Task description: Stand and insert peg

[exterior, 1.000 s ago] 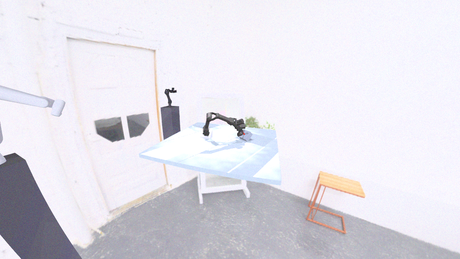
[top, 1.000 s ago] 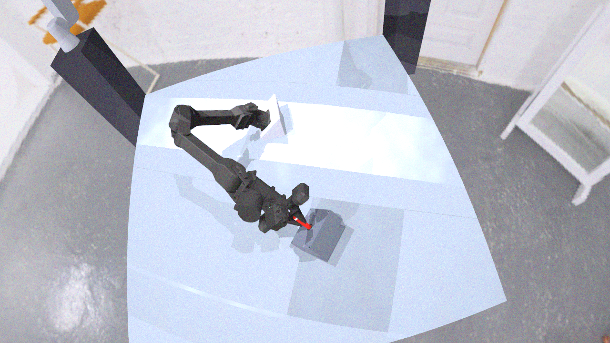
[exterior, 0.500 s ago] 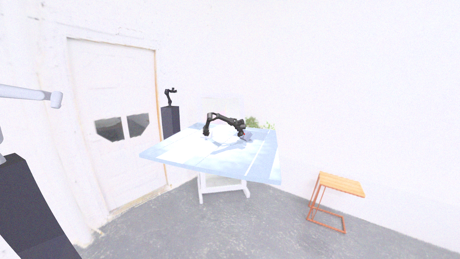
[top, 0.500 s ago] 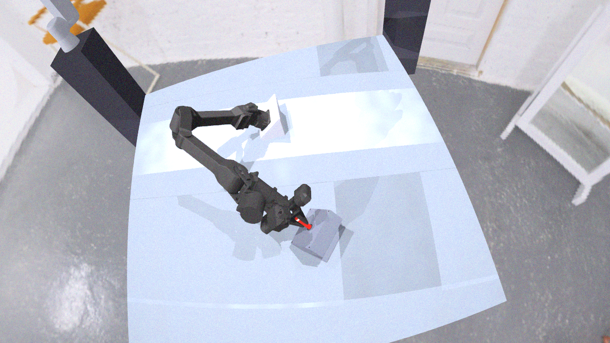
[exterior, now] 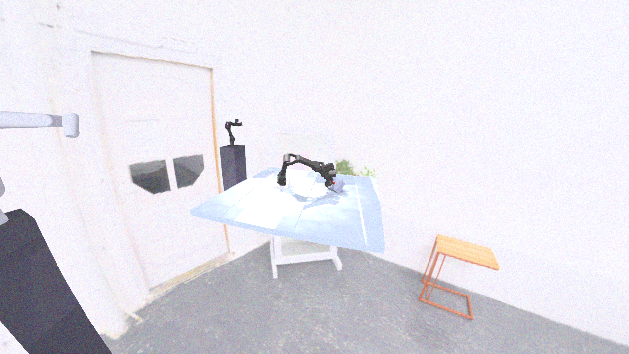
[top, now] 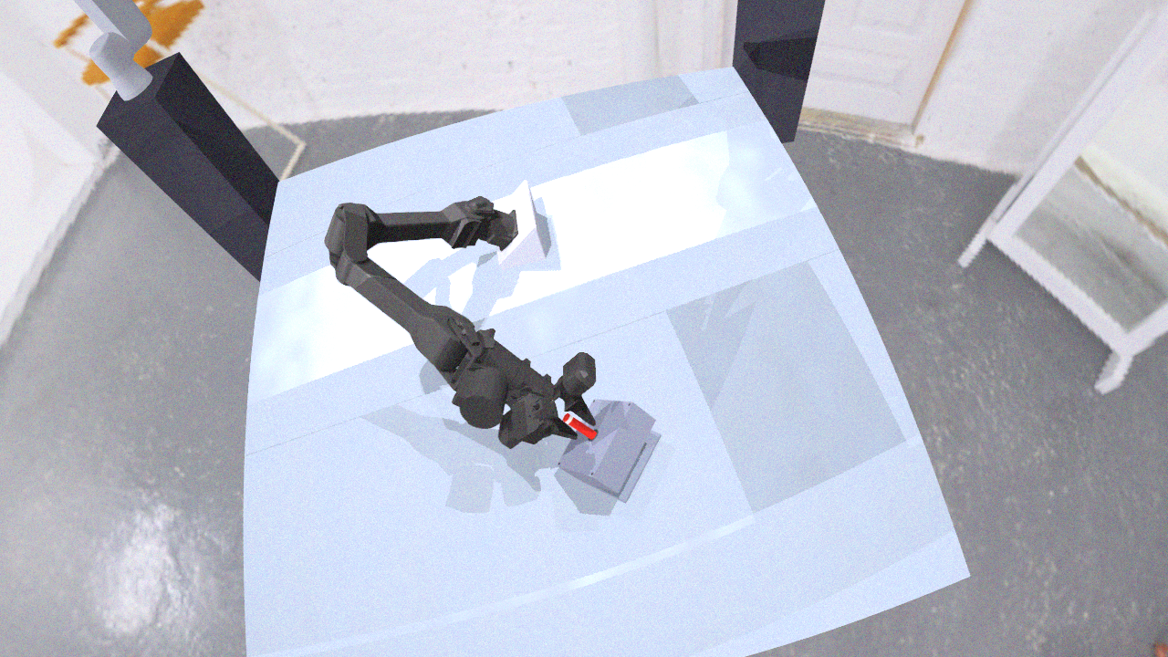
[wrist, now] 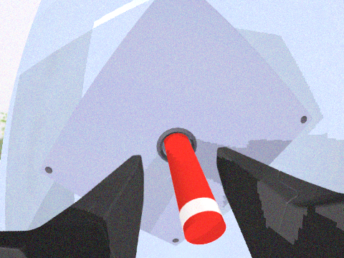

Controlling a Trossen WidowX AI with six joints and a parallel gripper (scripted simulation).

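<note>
My gripper tip is 1 cm past the red peg, 1 cm to the left of it and 1 cm below it. Round my gripper tip: grey sloped panel (2 cm ahead, 2 cm to the left, 3 cm below).
</note>
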